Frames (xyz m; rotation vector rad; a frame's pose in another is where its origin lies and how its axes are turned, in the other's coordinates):
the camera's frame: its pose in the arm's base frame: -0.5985 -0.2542 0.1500 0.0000 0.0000 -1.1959
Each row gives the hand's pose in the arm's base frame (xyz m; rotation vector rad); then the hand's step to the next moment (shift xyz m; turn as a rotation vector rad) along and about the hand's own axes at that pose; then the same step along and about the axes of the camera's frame.
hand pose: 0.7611 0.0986 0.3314 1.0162 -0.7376 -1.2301
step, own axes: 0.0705 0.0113 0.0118 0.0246 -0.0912 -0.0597
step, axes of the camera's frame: 0.0694 -0.0178 0.0103 0.0201 0.0157 -0.1088
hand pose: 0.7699 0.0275 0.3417 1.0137 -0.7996 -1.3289
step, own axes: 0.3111 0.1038 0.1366 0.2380 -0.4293 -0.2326
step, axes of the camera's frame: 0.2880 -0.1697 0.1203 0.2015 -0.0022 -0.5044
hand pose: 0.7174 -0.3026 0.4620 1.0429 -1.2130 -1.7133
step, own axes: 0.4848 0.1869 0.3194 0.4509 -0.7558 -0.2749
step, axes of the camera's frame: 0.1953 -0.5557 0.1581 0.2916 -0.1250 -0.8657
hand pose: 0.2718 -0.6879 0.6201 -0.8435 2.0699 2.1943
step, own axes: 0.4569 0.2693 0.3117 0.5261 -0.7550 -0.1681
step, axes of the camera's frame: -0.3102 -0.5269 0.0677 0.1857 -0.1953 -0.8958
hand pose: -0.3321 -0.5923 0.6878 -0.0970 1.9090 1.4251
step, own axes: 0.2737 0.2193 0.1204 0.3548 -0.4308 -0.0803
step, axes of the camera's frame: -0.3512 -0.1190 -0.0002 0.0639 -0.1288 -0.5452
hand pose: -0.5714 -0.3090 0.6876 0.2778 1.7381 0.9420
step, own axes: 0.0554 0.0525 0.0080 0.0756 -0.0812 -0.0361
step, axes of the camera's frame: -0.0767 0.0003 -0.0025 0.0080 -0.0463 -0.1068
